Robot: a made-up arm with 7 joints. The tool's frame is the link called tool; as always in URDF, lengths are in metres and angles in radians.
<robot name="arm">
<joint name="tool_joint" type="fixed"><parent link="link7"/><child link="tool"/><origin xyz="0 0 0" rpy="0 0 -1.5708"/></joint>
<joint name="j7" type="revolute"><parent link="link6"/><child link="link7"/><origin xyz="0 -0.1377 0" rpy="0 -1.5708 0"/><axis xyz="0 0 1"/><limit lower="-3.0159" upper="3.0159" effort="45" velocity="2.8"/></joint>
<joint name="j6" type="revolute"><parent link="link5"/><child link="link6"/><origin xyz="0 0 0" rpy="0 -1.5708 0"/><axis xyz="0 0 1"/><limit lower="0.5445" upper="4.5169" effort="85" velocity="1.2"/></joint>
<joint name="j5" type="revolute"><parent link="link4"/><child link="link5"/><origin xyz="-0.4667 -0.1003 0" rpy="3.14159 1.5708 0"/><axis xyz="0 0 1"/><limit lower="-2.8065" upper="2.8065" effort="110" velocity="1.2"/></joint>
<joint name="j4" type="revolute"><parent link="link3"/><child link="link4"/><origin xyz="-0.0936 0 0" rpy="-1.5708 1.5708 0"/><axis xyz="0 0 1"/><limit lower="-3.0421" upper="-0.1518" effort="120" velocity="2.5"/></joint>
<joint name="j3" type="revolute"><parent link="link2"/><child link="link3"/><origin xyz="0 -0.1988 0" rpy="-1.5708 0 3.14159"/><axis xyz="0 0 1"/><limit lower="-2.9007" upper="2.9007" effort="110" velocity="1.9"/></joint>
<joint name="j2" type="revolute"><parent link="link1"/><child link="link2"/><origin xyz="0 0 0" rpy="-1.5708 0 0"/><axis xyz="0 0 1"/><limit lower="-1.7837" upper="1.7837" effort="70" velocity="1.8"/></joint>
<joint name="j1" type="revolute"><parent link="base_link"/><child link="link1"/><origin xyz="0 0 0.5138" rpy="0 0 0"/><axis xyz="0 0 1"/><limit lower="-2.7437" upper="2.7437" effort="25" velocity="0.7"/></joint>
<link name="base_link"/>
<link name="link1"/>
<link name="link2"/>
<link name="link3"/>
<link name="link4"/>
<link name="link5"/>
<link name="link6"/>
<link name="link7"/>
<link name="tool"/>
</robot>
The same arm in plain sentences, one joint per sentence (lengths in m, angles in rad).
The arm has seven revolute joints in a row. What follows holds with every joint at zero, and every direction is one of the base frame's. The first joint is mounted 0.5138 m along +z from the base frame's origin and rotates about +z, from -2.7437 to 2.7437 rad. The second joint is mounted at the same point as the first joint and rotates about +y, from -1.7837 to 1.7837 rad. The third joint is mounted 0.1988 m along +z from the second joint and rotates about +z, from -2.9007 to 2.9007 rad. The fourth joint is mounted 0.0936 m along +x from the third joint and rotates about -y, from -3.0421 to -0.1518 rad. The fifth joint is mounted 0.1003 m along -x and 0.4667 m along +z from the fourth joint and rotates about +z, from -2.8065 to 2.8065 rad. The sixth joint is mounted at the same point as the fifth joint and rotates about -y, from 0.5445 to 4.5169 rad. The seventh joint is mounted 0.1377 m along +x from the sixth joint and rotates about -z, from -3.0159 to 3.0159 rad. The tool frame, which is the frame that the pose is given for, is mounted at the same point as the seventh joint; its axes are the base frame's turned by roll -3.1416, pitch 0.0000 and yaw 0.0000 rad (as in URDF: about the fixed x, then y, then z).
